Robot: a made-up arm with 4 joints.
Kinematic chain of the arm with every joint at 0, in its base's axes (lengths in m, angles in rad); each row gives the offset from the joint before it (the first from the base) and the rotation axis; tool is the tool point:
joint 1: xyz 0 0 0.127 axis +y
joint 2: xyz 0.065 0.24 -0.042 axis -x
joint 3: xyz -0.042 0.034 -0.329 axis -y
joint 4: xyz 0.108 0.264 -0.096 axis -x
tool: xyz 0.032 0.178 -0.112
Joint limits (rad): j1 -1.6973..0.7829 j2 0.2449..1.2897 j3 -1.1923..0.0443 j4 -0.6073..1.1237
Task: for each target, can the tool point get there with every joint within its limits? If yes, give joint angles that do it. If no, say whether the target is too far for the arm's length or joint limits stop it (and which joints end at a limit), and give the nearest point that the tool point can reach.
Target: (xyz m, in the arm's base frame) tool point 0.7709 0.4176 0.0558
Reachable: yes | joints -1.3672 0.4229 -0.3107 0.1266
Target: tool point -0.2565 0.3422 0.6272
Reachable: no: joint limits stop it (at a limit: joint 1, joint 2, joint 3, joint 4) | nearest point 0.5366 0.6337 0.3633 | short by 0.885 m
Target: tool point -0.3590 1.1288 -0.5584
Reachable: no: too far | nearest point -0.2823 0.6278 -0.4120 | short by 0.528 m
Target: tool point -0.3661 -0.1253 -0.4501
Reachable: yes | joints 0.4070 1.0806 -0.8760 0.5756
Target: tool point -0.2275 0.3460 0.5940
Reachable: no: joint limits stop it (at a limit: joint 1, joint 2, joint 3, joint 4) | nearest point 0.5366 0.6337 0.3633 | short by 0.848 m
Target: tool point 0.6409 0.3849 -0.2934
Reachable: yes | joints -1.1343 0.4467 -0.9903 0.2663
